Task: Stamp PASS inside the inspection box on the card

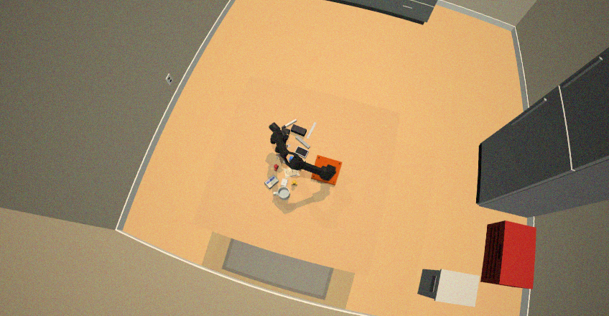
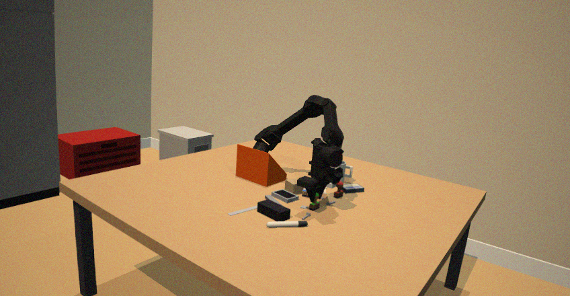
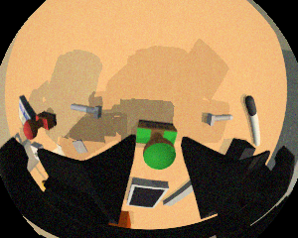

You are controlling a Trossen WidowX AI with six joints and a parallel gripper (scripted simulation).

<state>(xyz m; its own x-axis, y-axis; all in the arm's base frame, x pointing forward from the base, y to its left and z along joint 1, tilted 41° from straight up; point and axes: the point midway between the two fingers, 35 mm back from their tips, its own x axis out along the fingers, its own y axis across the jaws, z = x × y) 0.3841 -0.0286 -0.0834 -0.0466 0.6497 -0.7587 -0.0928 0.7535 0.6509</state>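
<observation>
My gripper tip is now 1 cm above the green-knobbed stamp. Also, from my gripper tip: blue-knobbed stamp 10 cm behind, 8 cm to the left, 1 cm below; then black block 16 cm to the right, 6 cm behind, 2 cm below; then ink pad 14 cm behind, 3 cm below, 1 cm to the right.
</observation>
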